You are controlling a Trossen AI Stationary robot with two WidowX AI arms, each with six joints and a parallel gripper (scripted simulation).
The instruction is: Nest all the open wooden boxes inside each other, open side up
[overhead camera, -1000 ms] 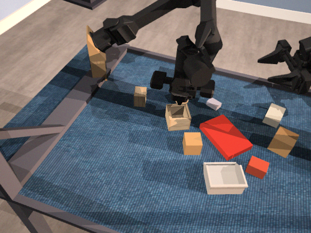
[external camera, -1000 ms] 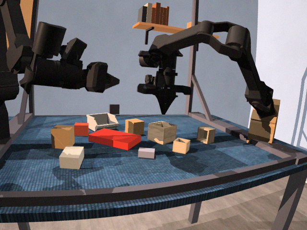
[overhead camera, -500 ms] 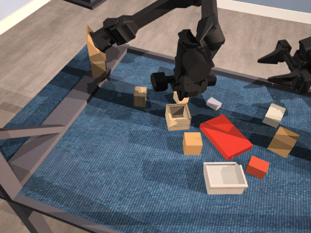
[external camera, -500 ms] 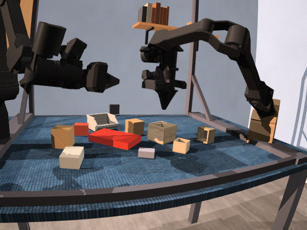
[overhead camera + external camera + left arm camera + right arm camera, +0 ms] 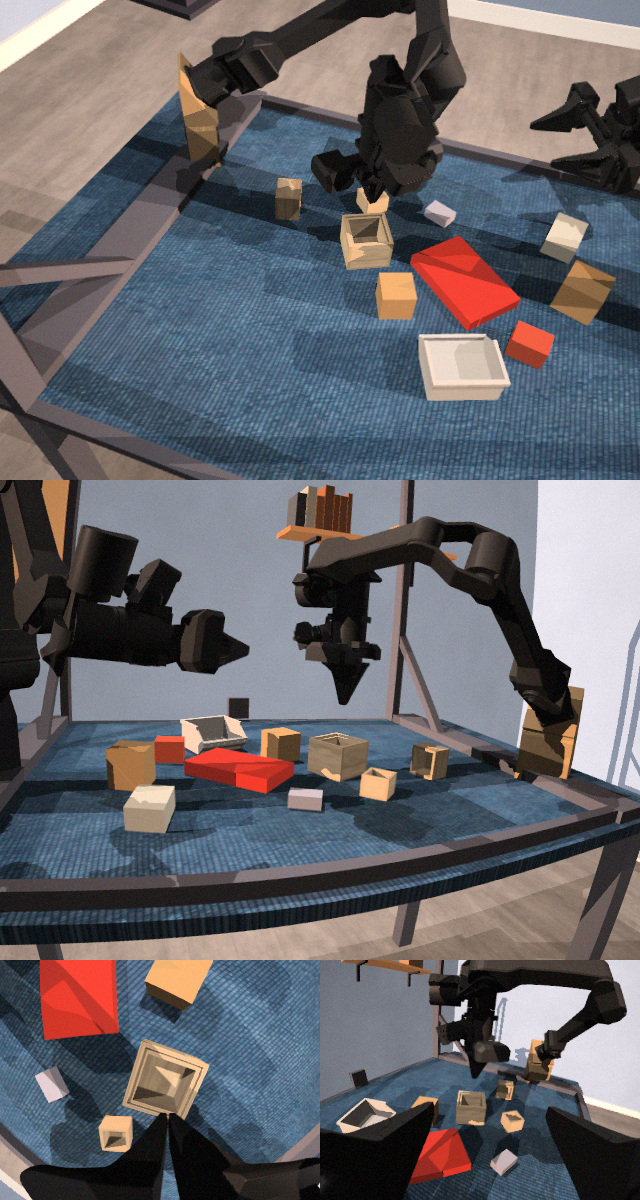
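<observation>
Right now the red cube is 220 mm behind my right hand, 190 mm below it and 60 mm to the right of it. Round my right hand: beige block: 190 mm below, 60 mm to the right, 20 mm ahead; flat red block: 200 mm below, 150 mm behind, 60 mm to the left; lavender block: 200 mm below, 140 mm to the left, 20 mm behind.
</observation>
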